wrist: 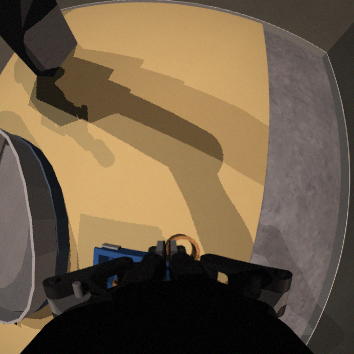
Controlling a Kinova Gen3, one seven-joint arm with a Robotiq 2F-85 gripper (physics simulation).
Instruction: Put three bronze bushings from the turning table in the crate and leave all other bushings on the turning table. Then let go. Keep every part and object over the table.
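Frame: origin at the arm's base, x down, y back, z left, level; millimetres.
Seen in the pictures: gripper, between the fingertips: (166, 250).
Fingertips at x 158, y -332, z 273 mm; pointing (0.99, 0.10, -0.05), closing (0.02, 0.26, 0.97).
Note:
Pixels of each thing's top centre, then the offset from my fingertips to it. "spot": a spot on its surface instead. Level surfaces: height alone.
- bronze bushing, centre of its top: (181, 254) dx -3, dy +0, dz +13 mm
- blue crate, a spot on its surface: (102, 254) spot: dx +102, dy -59, dz -91 mm
- turning table, height of its surface: dx +50 mm
- tan table top, height of its surface: dx +153 mm
- small grey piece, a spot on its surface: (111, 246) spot: dx +134, dy -52, dz -88 mm
My gripper (166, 250) is shut on a bronze bushing (195, 245), a thin copper-coloured ring that stands out on the right side of the fingertips. The gripper hangs over the near side of the blue crate (102, 254). The crate shows at the lower middle, left of and behind the fingers, and most of it is hidden by the gripper. A small orange-brown patch shows at the crate through the left finger linkage; I cannot tell what it is. The turning table (29, 220), round and grey with a raised pale rim, is partly in view at the left edge. No bushing shows on its visible part.
A tall dark block (50, 42) stands at the top left and casts long shadows over the tan table top (135, 185). A grey strip (305, 130) runs down the right side, with the edge beyond it. A small grey piece (111, 246) shows at the crate's far rim.

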